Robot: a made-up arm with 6 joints. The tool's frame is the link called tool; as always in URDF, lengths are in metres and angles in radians.
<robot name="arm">
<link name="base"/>
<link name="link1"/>
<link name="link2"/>
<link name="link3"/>
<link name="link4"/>
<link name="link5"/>
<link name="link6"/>
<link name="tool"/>
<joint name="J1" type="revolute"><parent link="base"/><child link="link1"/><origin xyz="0.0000 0.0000 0.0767" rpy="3.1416 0.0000 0.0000"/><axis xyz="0 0 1"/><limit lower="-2.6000" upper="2.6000"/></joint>
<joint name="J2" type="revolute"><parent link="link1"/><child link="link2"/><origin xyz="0.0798 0.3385 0.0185" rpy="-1.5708 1.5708 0.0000"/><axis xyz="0 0 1"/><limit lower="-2.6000" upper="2.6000"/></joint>
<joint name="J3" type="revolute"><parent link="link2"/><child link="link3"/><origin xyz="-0.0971 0.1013 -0.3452" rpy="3.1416 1.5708 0.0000"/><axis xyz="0 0 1"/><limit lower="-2.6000" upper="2.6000"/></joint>
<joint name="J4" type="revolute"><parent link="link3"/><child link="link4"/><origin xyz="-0.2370 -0.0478 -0.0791" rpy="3.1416 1.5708 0.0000"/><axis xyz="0 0 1"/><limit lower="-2.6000" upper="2.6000"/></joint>
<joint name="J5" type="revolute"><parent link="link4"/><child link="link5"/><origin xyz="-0.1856 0.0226 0.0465" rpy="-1.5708 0.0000 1.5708"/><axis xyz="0 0 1"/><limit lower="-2.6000" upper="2.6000"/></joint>
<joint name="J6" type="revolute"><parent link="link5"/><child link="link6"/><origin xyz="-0.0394 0.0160 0.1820" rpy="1.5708 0.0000 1.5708"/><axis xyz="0 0 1"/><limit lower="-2.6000" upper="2.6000"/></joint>
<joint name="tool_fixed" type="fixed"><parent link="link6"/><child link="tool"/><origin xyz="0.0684 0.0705 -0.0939" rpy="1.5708 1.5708 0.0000"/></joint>
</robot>
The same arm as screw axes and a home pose.
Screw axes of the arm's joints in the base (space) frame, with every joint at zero. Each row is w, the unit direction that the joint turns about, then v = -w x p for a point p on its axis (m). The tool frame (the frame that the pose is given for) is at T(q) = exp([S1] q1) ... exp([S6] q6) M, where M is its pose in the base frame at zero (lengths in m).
S1: w 0 0 -1 v 0 0 0
S2: w 0 -1 0 v 0.0582 0 -0.0798
S3: w 0 0 -1 v -0.0067 -0.0215 0
S4: w 0 -1 0 v 0.0402 0 0.0693
S5: w 0 0 -1 v 0.2768 -0.0919 0
S6: w -1 0 0 v 0 0.3274 -0.2608
M =
1 0.000004 0.000004 0.0414
-0.000004 1 -0.000015 -0.1924
-0.000004 0.000015 1 -0.3979
0 0 0 1
Joint limits (rad, base to tool): -2.6..2.6 -2.6..2.6 -2.6..2.6 -2.6..2.6 -2.6..2.6 -2.6..2.6

